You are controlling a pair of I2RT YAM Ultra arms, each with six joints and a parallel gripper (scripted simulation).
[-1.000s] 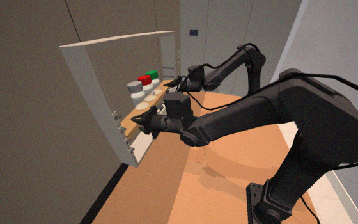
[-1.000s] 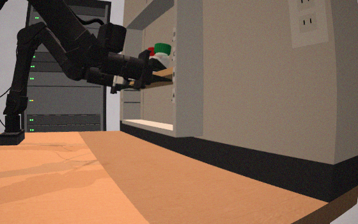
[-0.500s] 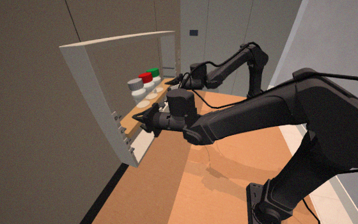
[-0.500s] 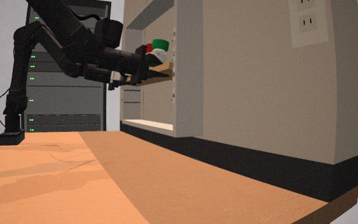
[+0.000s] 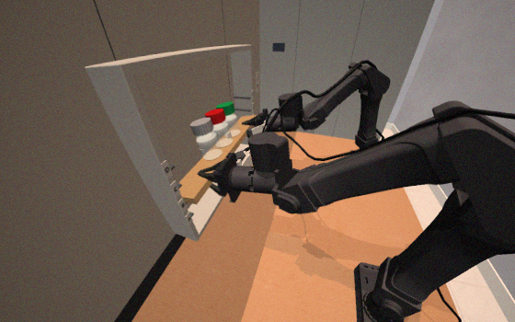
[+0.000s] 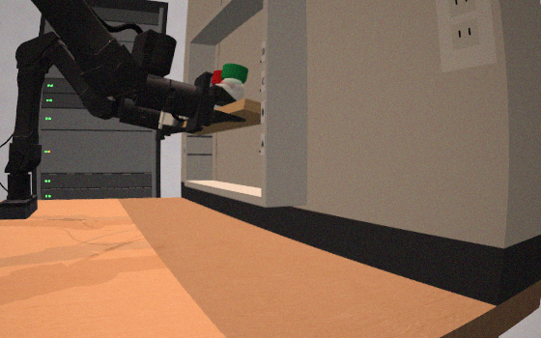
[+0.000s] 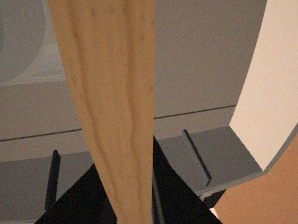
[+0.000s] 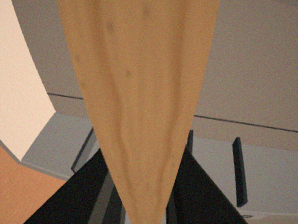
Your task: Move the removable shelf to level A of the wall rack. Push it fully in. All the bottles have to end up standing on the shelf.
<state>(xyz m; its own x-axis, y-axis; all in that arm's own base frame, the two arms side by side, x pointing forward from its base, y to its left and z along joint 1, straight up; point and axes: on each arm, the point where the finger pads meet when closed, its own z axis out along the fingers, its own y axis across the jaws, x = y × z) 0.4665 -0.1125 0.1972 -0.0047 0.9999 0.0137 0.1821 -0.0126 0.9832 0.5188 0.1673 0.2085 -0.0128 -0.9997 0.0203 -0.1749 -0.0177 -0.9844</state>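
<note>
My right gripper is now 10 mm short of the green-capped bottle, 90 mm to the right of it and 60 mm below it. Round my right hand: wall rack (20 mm ahead, 150 mm to the left, 60 mm above); then wooden shelf (10 mm behind, 150 mm to the left); then grey-capped bottle (220 mm to the left, 50 mm above).
Now: left hand 20 mm short of the grey-capped bottle, 70 mm to the left of it and 50 mm below it. The rest, counted from my left hand: green-capped bottle 30 mm ahead, 200 mm to the right, 50 mm above; wall rack 50 mm ahead, 150 mm to the right, 50 mm above; wooden shelf 20 mm ahead, 150 mm to the right.
</note>
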